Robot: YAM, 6 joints.
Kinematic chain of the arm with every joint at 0, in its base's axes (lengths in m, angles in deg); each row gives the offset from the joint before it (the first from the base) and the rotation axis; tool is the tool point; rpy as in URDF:
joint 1: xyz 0 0 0.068 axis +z
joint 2: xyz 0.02 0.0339 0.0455 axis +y
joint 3: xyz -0.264 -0.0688 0 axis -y
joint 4: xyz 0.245 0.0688 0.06 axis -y
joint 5: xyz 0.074 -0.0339 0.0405 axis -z
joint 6: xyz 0.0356 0 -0.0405 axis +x
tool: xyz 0 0 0 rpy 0 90 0
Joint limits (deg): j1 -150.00..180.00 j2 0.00..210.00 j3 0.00..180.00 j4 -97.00..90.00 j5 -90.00..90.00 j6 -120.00..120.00
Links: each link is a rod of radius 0.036 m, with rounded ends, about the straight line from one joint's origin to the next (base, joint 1, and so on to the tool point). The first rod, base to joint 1, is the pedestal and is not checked.
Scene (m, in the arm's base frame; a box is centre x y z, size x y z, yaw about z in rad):
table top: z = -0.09
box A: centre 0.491 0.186 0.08 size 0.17 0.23 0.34 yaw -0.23
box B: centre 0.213 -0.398 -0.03 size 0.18 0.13 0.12 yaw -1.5
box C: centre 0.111 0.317 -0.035 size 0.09 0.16 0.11 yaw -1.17
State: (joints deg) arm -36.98 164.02 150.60 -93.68 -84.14 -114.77
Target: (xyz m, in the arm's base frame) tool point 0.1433 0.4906 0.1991
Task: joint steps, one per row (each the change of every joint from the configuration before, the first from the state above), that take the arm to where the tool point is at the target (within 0.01 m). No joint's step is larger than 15 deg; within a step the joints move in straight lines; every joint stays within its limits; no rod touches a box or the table.
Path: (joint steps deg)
1: 10.90 -6.99 7.45 5.14 -1.95 1.37
2: 10.89 -6.99 7.45 5.15 -1.96 1.37
3: 10.90 -6.98 7.45 5.14 -1.95 1.37
4: 10.18 0.58 -1.70 -1.65 0.00 -3.11
5: 10.19 0.59 -1.71 -1.65 0.00 -3.12
6: 10.18 0.59 -1.71 -1.64 0.00 -3.11
7: 14.49 4.17 -3.45 -1.97 1.49 1.74
8: 14.49 4.17 -3.45 -1.97 1.48 1.75
9: 14.50 4.17 -3.46 -1.96 1.49 1.74

